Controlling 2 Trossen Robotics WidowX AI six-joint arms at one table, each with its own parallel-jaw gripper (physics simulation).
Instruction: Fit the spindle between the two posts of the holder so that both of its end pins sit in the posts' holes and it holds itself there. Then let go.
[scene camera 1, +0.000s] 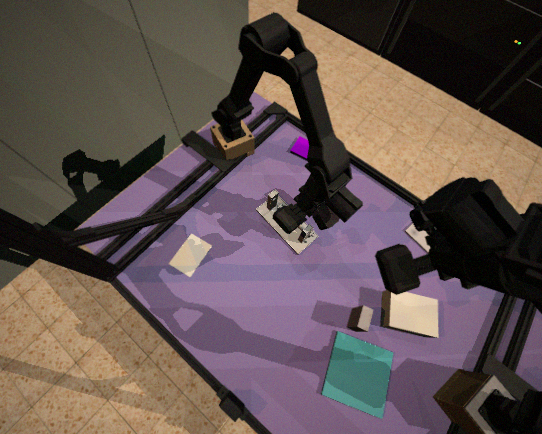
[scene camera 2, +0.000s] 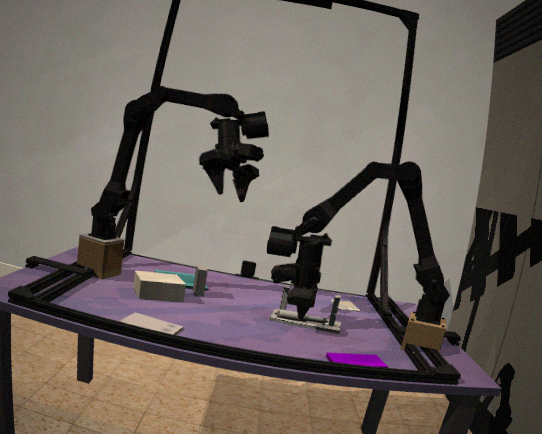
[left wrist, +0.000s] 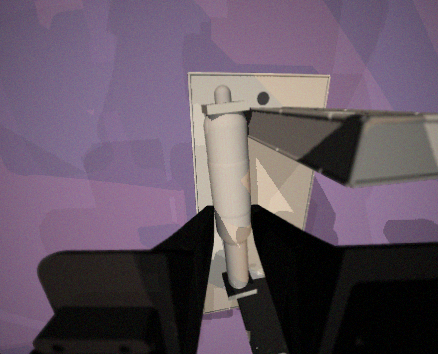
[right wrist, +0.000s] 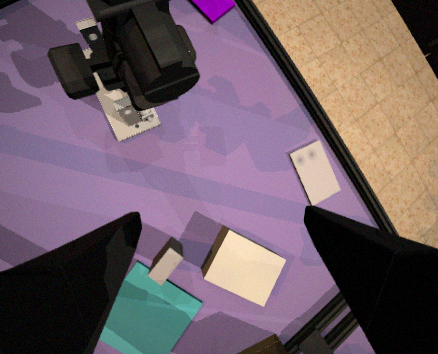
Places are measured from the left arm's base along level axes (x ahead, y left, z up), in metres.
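Pixels of known places: left gripper, fingertip midpoint: (scene camera 2: 301, 316) (left wrist: 232, 212); right gripper, fingertip midpoint: (scene camera 1: 411, 246) (scene camera 2: 231, 198) (right wrist: 223, 216); left arm's base, origin of the base link: (scene camera 1: 232, 131) (scene camera 2: 428, 319); right arm's base, origin of the base link: (scene camera 1: 498, 414) (scene camera 2: 102, 236).
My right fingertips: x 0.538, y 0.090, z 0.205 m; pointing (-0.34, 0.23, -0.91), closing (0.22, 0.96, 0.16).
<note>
For each thing: its top centre in the pictures, then the offset to it from my right fingertips.
- pale spindle, middle of its top: (left wrist: 237, 222) (scene camera 2: 302, 313) (scene camera 1: 296, 218) dx -0.216, dy -0.057, dz -0.252 m
- cream box, middle of its top: (right wrist: 246, 269) (scene camera 2: 159, 277) (scene camera 1: 414, 312) dx +0.142, dy +0.056, dz -0.233 m
- small upright block, middle of its top: (right wrist: 165, 266) (scene camera 1: 365, 318) (scene camera 2: 201, 267) dx +0.085, dy -0.067, dz -0.207 m
- teal plate, middle of its top: (right wrist: 146, 317) (scene camera 1: 359, 373) (scene camera 2: 180, 278) dx +0.185, dy -0.133, dz -0.273 m
- purple pad, middle of its top: (scene camera 2: 357, 359) (scene camera 1: 311, 150) dx -0.403, dy +0.127, dz -0.273 m
- pale card, middle of its top: (scene camera 1: 190, 254) (scene camera 2: 345, 304) dx -0.275, dy -0.355, dz -0.280 m
The pale spindle (scene camera 2: 315, 318) (left wrist: 228, 175) lies roughly level, low over the base of the holder (scene camera 1: 299, 246) (scene camera 2: 332, 327) (left wrist: 320, 87) (right wrist: 122, 132). In scene camera 2 the two posts rise above it. In the left wrist view its far pin points past a small flange beside one post's foot; its near end is by the other, dark post (left wrist: 262, 320). I cannot see either pin in a hole. My left gripper (scene camera 2: 303, 315) (left wrist: 232, 212) is shut on the spindle; its fingers hide part of the holder. My right gripper (scene camera 2: 231, 196) (right wrist: 223, 216) is open and empty, high above the table.
A cream box (scene camera 1: 412, 314) (scene camera 2: 159, 286) (right wrist: 245, 267), a small upright block (scene camera 1: 361, 318) (scene camera 2: 200, 281) (right wrist: 166, 262) and a teal plate (scene camera 1: 357, 375) (right wrist: 150, 312) stand apart from the holder. A purple pad (scene camera 1: 300, 147) (scene camera 2: 356, 359) and pale card (scene camera 1: 190, 255) lie nearer it.
</note>
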